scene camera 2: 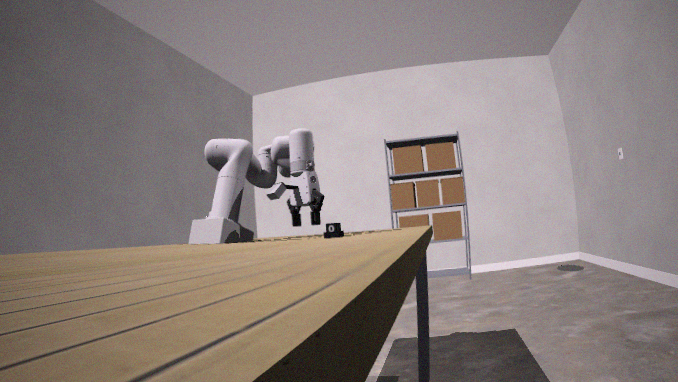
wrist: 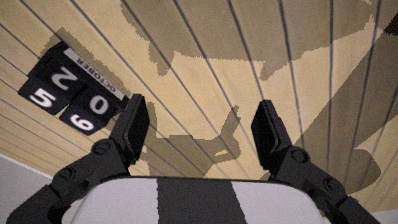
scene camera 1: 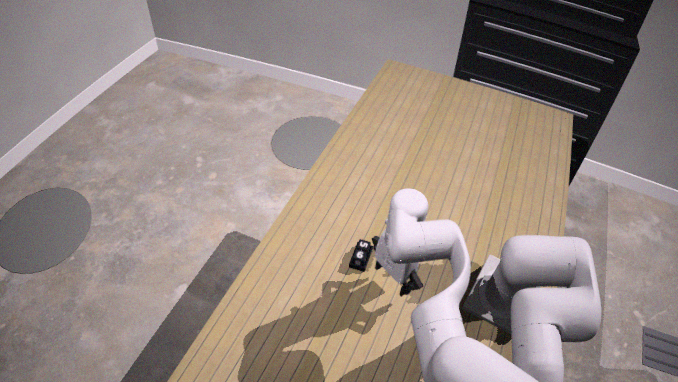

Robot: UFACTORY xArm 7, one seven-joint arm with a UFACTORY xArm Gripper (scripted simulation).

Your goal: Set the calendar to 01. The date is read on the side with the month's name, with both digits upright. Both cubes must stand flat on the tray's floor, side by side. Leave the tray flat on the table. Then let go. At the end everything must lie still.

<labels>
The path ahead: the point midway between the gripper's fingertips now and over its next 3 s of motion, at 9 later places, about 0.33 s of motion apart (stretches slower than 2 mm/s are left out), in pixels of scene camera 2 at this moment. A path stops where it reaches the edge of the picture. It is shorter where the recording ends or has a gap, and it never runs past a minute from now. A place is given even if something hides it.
My gripper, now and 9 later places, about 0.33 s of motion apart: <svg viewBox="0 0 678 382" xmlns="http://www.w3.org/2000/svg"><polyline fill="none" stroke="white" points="306,225 306,223 306,219 310,218 315,217 320,217 325,215 330,215 337,213 341,213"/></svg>
</labels>
